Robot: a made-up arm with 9 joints. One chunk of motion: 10 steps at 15 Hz.
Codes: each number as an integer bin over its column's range. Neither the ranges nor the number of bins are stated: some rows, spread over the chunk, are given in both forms.
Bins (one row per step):
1: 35 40 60 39 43 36 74 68 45
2: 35 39 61 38 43 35 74 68 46
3: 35 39 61 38 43 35 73 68 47
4: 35 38 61 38 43 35 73 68 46
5: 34 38 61 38 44 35 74 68 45
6: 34 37 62 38 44 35 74 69 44
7: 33 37 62 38 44 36 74 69 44
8: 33 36 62 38 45 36 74 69 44
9: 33 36 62 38 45 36 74 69 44
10: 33 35 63 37 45 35 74 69 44
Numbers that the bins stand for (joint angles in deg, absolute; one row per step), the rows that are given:
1: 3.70 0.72 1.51 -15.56 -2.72 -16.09 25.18 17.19 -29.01
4: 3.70 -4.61 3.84 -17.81 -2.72 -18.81 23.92 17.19 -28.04
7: 0.38 -7.28 6.16 -17.81 -0.89 -16.09 25.18 19.57 -29.98
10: 0.38 -12.62 8.49 -20.05 0.93 -18.81 25.18 19.57 -29.98
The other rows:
2: 3.70 -1.94 3.84 -17.81 -2.72 -18.81 25.18 17.19 -28.04
3: 3.70 -1.94 3.84 -17.81 -2.72 -18.81 23.92 17.19 -27.07
5: 2.04 -4.61 3.84 -17.81 -0.89 -18.81 25.18 17.19 -29.01
6: 2.04 -7.28 6.16 -17.81 -0.89 -18.81 25.18 19.57 -29.98
8: 0.38 -9.95 6.16 -17.81 0.93 -16.09 25.18 19.57 -29.98
9: 0.38 -9.95 6.16 -17.81 0.93 -16.09 25.18 19.57 -29.98

